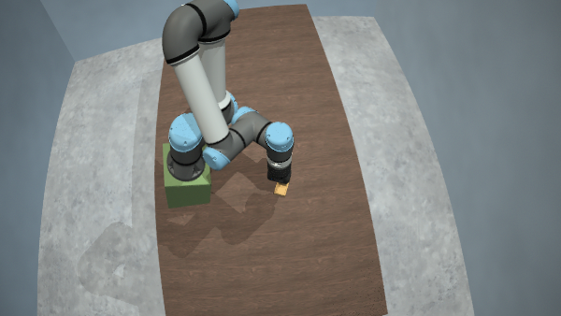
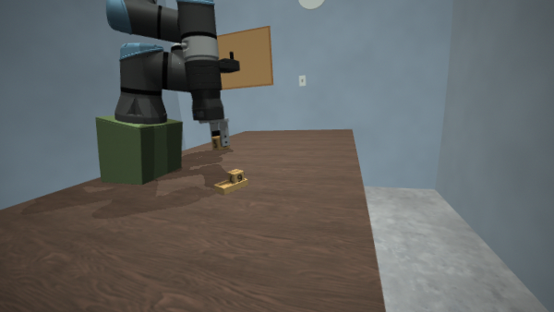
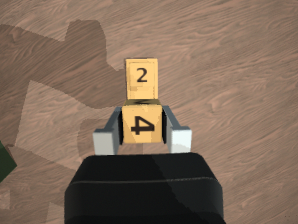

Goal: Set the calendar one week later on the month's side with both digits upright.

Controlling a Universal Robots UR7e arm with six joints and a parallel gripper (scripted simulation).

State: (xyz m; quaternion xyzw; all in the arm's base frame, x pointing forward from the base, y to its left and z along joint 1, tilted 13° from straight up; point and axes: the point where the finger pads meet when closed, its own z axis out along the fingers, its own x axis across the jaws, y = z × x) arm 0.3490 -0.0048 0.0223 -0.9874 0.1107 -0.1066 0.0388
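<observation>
Right now my hand is 13 cm above the wooden calendar tray and 2 cm to the right of it. The rest, counted from my hand: wooden cube (1 cm below).
</observation>
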